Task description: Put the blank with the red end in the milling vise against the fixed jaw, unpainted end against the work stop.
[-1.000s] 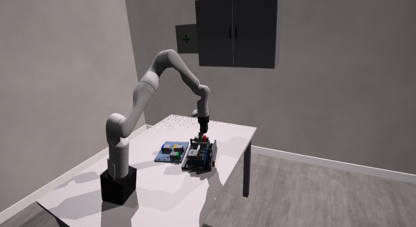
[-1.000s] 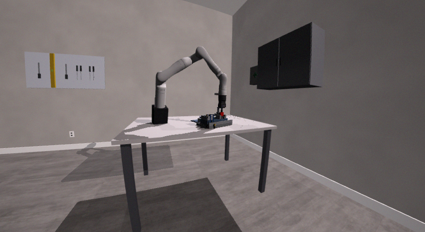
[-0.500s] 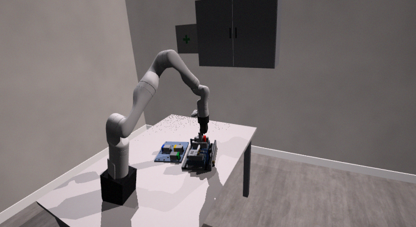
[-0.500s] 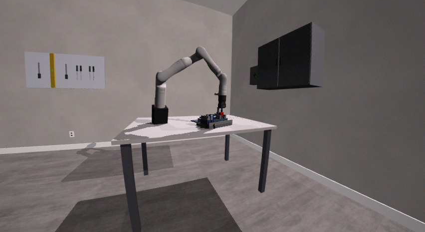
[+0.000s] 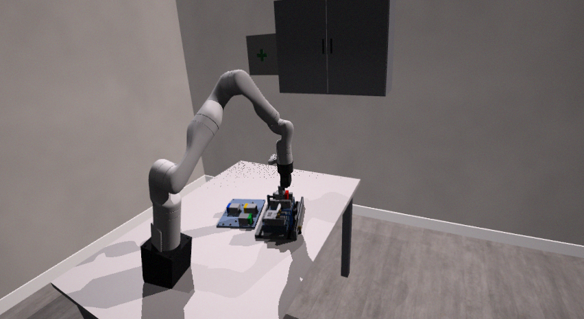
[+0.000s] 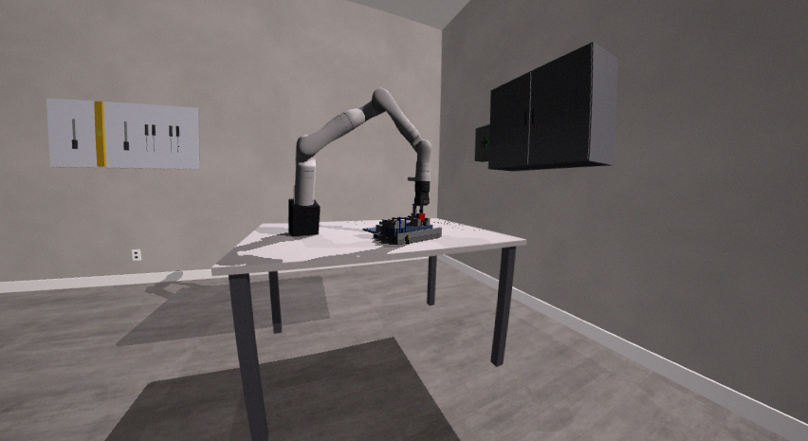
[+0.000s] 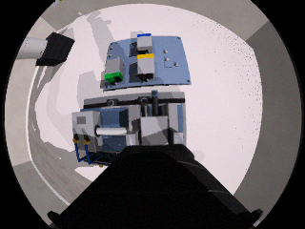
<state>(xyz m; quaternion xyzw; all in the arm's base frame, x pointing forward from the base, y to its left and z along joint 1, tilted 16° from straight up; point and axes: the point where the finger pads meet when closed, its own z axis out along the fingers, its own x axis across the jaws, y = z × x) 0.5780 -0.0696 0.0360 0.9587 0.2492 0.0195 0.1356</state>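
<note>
Now: hand 6 cm past the vise, 3 cm to the left of it and 8 cm above it. From my hand the other things lie so: rail: 2 cm behind, 11 cm to the right, 9 cm below; yellow blank: 9 cm behind, 14 cm to the left, 10 cm below; green-ended blank: 17 cm behind, 10 cm to the left, 10 cm below.
</note>
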